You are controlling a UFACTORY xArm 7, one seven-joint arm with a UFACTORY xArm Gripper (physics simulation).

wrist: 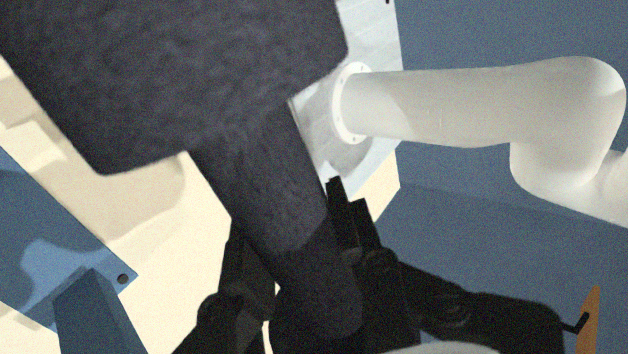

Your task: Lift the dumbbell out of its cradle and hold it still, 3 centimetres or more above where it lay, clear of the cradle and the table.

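Pixels of known places: gripper, fingertip midpoint: (pixel 297 213); arm's base at its link origin: (pixel 352 103).
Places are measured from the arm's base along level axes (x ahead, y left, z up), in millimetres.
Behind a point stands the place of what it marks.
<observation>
The dumbbell (pixel 175 80) @(y -146, x 323, z 212 mm) is dark grey; one blocky head fills the upper left of the wrist view and its thick handle runs down to the lower middle. My gripper (pixel 297 213) @(y -70, x 284, z 171 mm) is shut on the handle, with one black finger on each side of it. The dumbbell's other end is hidden behind the gripper. The blue cradle (pixel 47 215) @(y -58, x 393, z -97 mm), a flat plate with a dark hole near its corner and an upright part, shows at the lower left. A gap of pale table shows between it and the dumbbell's head. The exact height cannot be read from this view.
The pale table (pixel 175 260) @(y 88, x 323, z -105 mm) lies below, with shadows on it. The white arm (pixel 450 107) @(y -19, x 45, z 164 mm) rises from a round flange on a light grey plate (pixel 372 35) @(y -83, x -88, z 2 mm) at the upper right. An orange-brown piece (pixel 589 320) with a black hook shows at the lower right.
</observation>
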